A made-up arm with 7 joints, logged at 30 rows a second.
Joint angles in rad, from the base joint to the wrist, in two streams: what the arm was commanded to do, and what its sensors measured. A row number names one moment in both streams.
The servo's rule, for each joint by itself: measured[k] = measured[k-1] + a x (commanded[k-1-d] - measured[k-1]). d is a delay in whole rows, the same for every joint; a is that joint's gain. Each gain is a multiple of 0.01, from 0.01 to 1. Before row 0 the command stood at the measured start. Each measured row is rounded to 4 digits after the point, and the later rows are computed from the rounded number. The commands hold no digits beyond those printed.
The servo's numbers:
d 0
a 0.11 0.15 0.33 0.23 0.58 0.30 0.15
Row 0, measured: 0.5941 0.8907 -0.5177 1.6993 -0.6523 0.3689 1.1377
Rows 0 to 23, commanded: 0.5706 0.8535 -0.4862 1.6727 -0.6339 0.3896 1.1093; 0.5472 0.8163 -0.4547 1.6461 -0.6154 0.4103 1.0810; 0.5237 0.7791 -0.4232 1.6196 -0.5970 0.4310 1.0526; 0.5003 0.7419 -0.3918 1.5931 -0.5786 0.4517 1.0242; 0.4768 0.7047 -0.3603 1.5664 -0.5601 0.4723 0.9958; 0.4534 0.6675 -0.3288 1.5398 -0.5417 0.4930 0.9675; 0.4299 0.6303 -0.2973 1.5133 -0.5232 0.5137 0.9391; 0.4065 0.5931 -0.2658 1.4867 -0.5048 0.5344 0.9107; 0.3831 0.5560 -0.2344 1.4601 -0.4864 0.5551 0.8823; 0.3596 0.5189 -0.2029 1.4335 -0.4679 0.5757 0.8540; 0.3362 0.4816 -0.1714 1.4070 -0.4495 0.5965 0.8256; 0.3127 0.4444 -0.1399 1.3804 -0.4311 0.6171 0.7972; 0.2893 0.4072 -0.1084 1.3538 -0.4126 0.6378 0.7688; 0.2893 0.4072 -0.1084 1.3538 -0.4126 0.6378 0.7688; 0.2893 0.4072 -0.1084 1.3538 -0.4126 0.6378 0.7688; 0.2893 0.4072 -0.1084 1.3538 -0.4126 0.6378 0.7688; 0.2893 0.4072 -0.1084 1.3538 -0.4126 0.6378 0.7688; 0.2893 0.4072 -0.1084 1.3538 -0.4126 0.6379 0.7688; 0.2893 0.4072 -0.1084 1.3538 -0.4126 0.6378 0.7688; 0.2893 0.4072 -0.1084 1.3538 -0.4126 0.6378 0.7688; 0.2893 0.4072 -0.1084 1.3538 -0.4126 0.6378 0.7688; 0.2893 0.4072 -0.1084 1.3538 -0.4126 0.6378 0.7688; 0.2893 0.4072 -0.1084 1.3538 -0.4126 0.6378 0.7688; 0.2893 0.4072 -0.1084 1.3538 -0.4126 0.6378 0.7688
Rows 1 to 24, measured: 0.5915 0.8851 -0.5073 1.6932 -0.6416 0.3751 1.1334; 0.5866 0.8748 -0.4899 1.6824 -0.6264 0.3857 1.1255; 0.5797 0.8604 -0.4679 1.6680 -0.6093 0.3993 1.1146; 0.5710 0.8426 -0.4428 1.6508 -0.5915 0.4150 1.1010; 0.5606 0.8219 -0.4156 1.6314 -0.5733 0.4322 1.0852; 0.5488 0.7987 -0.3870 1.6103 -0.5550 0.4504 1.0675; 0.5357 0.7734 -0.3574 1.5880 -0.5366 0.4694 1.0482; 0.5215 0.7464 -0.3272 1.5647 -0.5182 0.4889 1.0276; 0.5063 0.7178 -0.2966 1.5406 -0.4998 0.5088 1.0058; 0.4902 0.6880 -0.2657 1.5160 -0.4813 0.5289 0.9830; 0.4733 0.6570 -0.2346 1.4909 -0.4629 0.5492 0.9594; 0.4556 0.6251 -0.2033 1.4655 -0.4445 0.5696 0.9351; 0.4373 0.5924 -0.1720 1.4398 -0.4260 0.5901 0.9102; 0.4210 0.5646 -0.1510 1.4200 -0.4182 0.6044 0.8890; 0.4065 0.5410 -0.1369 1.4048 -0.4150 0.6144 0.8710; 0.3936 0.5209 -0.1275 1.3931 -0.4136 0.6214 0.8557; 0.3821 0.5038 -0.1212 1.3841 -0.4130 0.6263 0.8427; 0.3719 0.4893 -0.1170 1.3771 -0.4128 0.6298 0.8316; 0.3628 0.4770 -0.1142 1.3717 -0.4127 0.6322 0.8222; 0.3547 0.4665 -0.1123 1.3676 -0.4126 0.6339 0.8142; 0.3475 0.4576 -0.1110 1.3644 -0.4126 0.6351 0.8074; 0.3411 0.4500 -0.1101 1.3620 -0.4126 0.6359 0.8016; 0.3354 0.4436 -0.1095 1.3601 -0.4126 0.6365 0.7967; 0.3303 0.4381 -0.1091 1.3587 -0.4126 0.6369 0.7925
